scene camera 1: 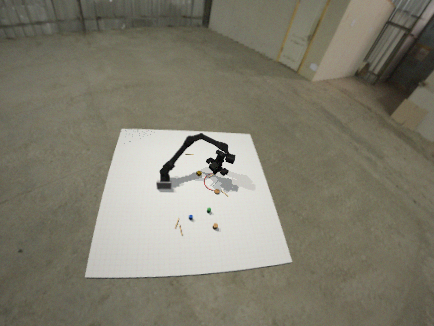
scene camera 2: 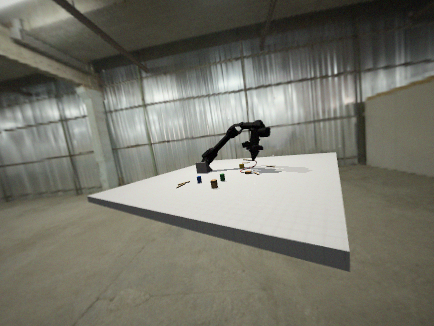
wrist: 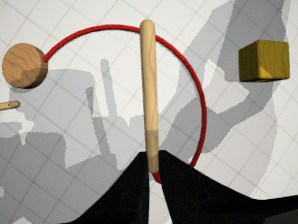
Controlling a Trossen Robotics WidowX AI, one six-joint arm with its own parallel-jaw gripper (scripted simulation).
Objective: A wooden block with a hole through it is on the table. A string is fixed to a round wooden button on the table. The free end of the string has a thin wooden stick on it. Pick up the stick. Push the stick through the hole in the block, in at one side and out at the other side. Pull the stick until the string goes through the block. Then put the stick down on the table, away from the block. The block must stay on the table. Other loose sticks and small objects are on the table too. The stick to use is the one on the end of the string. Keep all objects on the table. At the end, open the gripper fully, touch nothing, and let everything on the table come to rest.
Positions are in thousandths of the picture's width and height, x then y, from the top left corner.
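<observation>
My gripper (wrist: 512, 708) is visible, as are a round wooden button (wrist: 102, 315) and a thin wooden stick (wrist: 495, 132).
</observation>
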